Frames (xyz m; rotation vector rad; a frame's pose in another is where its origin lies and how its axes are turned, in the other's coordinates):
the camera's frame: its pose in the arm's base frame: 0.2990 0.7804 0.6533 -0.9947 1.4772 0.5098
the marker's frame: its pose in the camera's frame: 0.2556 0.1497 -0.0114 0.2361 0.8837 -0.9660
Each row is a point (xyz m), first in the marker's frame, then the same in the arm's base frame.
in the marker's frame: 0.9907 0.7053 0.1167
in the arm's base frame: 0.0300 -0.2507 -0.2605
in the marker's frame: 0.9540 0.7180 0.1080
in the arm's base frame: 0.0126 -0.2156 -0.2681
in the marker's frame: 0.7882 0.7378 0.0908
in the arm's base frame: -0.0277 -0.0532 -0.2811
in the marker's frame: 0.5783 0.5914 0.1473
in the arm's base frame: 0.0751 0.1701 -0.1904
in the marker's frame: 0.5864 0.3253 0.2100
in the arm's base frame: 0.2644 0.1856 0.0064
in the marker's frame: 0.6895 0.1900 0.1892
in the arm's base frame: 0.3249 0.0915 0.1363
